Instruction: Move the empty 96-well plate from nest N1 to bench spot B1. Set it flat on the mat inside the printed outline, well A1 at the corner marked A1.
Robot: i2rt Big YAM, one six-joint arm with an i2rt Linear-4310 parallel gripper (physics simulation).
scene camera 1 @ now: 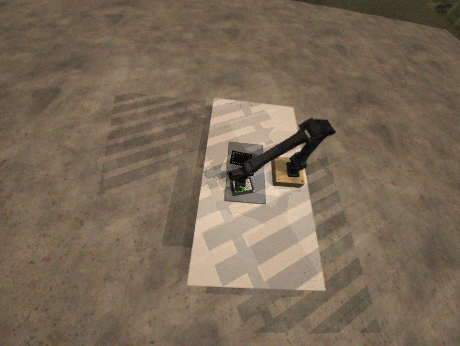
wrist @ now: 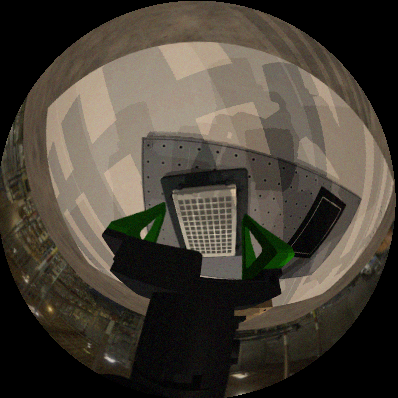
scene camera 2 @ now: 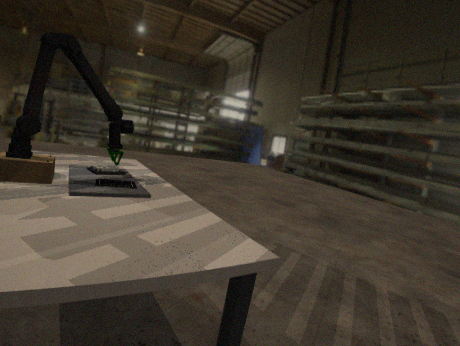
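Where they show: gripper, fingertip midpoint: (scene camera 1: 237, 185) (wrist: 204, 212) (scene camera 2: 115, 163); arm's base at its link origin: (scene camera 1: 292, 169) (scene camera 2: 19, 156).
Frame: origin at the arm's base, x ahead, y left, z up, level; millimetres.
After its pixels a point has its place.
The white 96-well plate (wrist: 212, 220) @(y 135, x 399, z -43 mm) (scene camera 1: 247, 185) @(y 138, x 343, z -42 mm) lies in the dark frame of nest N1 (wrist: 205, 178) @(y 154, x 453, z -57 mm) on the grey perforated board. My gripper (wrist: 204, 212) @(y 149, x 424, z -23 mm) (scene camera 2: 116, 161) @(y 149, x 424, z -23 mm) is open and empty, above the plate. In the wrist view its green fingers stand on either side of the plate, apart from it. The black mat (wrist: 320, 222) @(y -102, x 409, z -67 mm) (scene camera 1: 241, 158) @(y -106, x 386, z -67 mm) (scene camera 2: 116, 183) @(y -111, x 389, z -67 mm) with a thin pale printed outline lies on the same board, to the right of the nest in the wrist view. The plate's well lettering and the mat's A1 mark are too small to read.
The grey board (scene camera 1: 257, 196) @(y 209, x 264, z -69 mm) (scene camera 2: 80, 188) @(y -211, x 237, z -69 mm) (wrist: 182, 157) @(y 190, x 475, z -68 mm) lies on the pale table (scene camera 1: 260, 250) @(y 568, x 254, z -82 mm) (scene camera 2: 165, 260) @(y -751, x 380, z -81 mm). The arm stands on a wooden block (scene camera 1: 280, 181) @(y 103, x 103, z -6 mm) (scene camera 2: 30, 171) @(y -110, x 55, z -37 mm) beside the board. Striped shadows cross the table.
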